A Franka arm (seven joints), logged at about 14 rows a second.
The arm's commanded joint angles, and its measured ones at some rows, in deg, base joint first. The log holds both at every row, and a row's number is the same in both.
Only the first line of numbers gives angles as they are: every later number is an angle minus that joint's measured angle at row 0.
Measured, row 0: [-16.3, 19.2, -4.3, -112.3, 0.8, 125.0, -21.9]
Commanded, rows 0 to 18: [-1.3, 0.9, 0.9, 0.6, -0.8, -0.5, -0.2]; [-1.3, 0.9, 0.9, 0.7, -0.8, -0.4, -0.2]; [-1.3, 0.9, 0.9, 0.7, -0.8, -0.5, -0.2]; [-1.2, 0.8, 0.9, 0.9, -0.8, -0.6, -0.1]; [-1.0, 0.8, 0.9, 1.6, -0.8, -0.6, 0.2]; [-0.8, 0.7, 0.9, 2.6, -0.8, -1.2, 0.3]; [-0.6, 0.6, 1.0, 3.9, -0.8, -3.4, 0.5]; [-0.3, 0.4, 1.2, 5.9, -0.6, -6.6, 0.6]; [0.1, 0.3, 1.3, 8.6, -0.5, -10.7, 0.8]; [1.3, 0.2, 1.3, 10.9, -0.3, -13.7, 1.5]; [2.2, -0.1, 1.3, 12.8, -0.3, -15.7, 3.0]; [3.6, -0.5, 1.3, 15.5, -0.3, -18.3, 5.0]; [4.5, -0.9, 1.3, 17.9, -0.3, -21.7, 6.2]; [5.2, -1.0, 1.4, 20.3, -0.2, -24.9, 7.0]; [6.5, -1.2, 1.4, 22.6, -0.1, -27.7, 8.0]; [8.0, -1.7, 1.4, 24.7, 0.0, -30.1, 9.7]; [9.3, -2.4, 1.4, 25.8, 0.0, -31.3, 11.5]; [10.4, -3.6, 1.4, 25.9, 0.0, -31.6, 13.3]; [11.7, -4.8, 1.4, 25.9, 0.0, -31.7, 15.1]
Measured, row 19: [9.6, -2.5, 1.6, 25.9, 0.1, -30.7, 11.6]
